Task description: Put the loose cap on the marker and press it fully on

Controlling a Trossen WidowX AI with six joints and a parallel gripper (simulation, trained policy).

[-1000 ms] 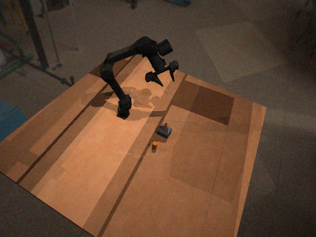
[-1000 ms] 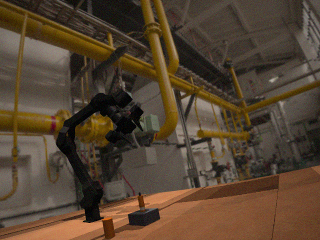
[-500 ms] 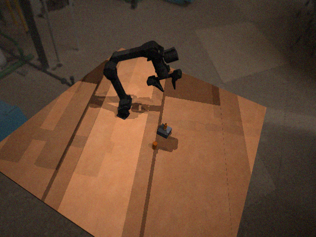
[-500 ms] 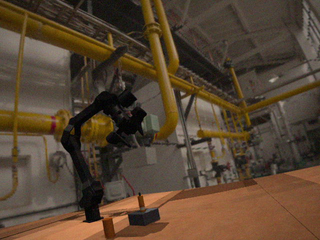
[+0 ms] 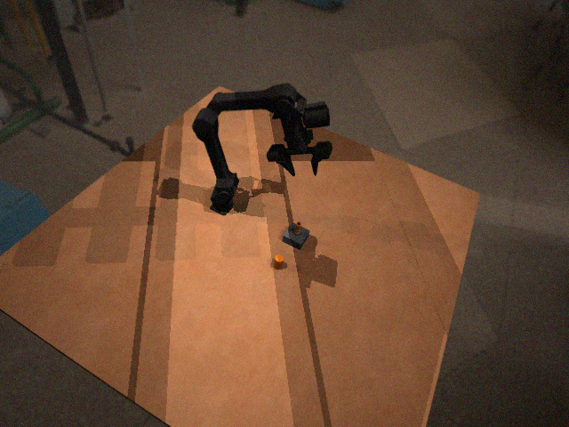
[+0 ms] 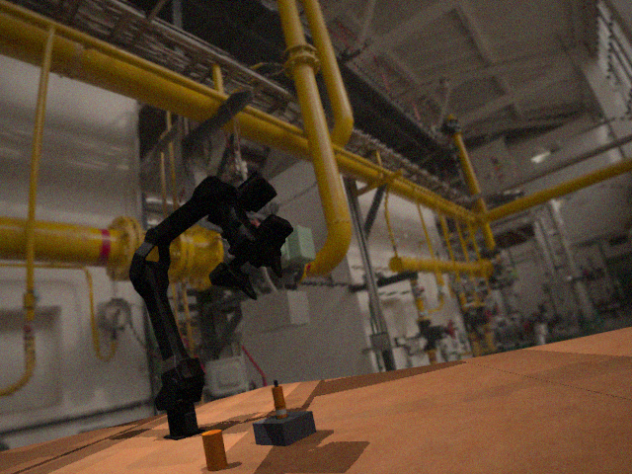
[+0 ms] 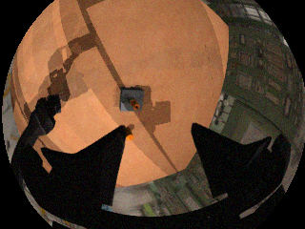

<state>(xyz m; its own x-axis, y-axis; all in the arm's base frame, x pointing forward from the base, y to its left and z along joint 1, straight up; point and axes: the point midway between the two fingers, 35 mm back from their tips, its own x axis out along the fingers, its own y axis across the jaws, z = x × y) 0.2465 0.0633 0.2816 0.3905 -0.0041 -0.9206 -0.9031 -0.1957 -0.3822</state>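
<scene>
The orange cap lies 30 mm ahead of my gripper tip, 180 mm to the right of it and 230 mm below it. Also, from my gripper tip: orange marker 30 mm ahead, 50 mm to the right, 180 mm below; then holder block 30 mm ahead, 50 mm to the right, 230 mm below.
</scene>
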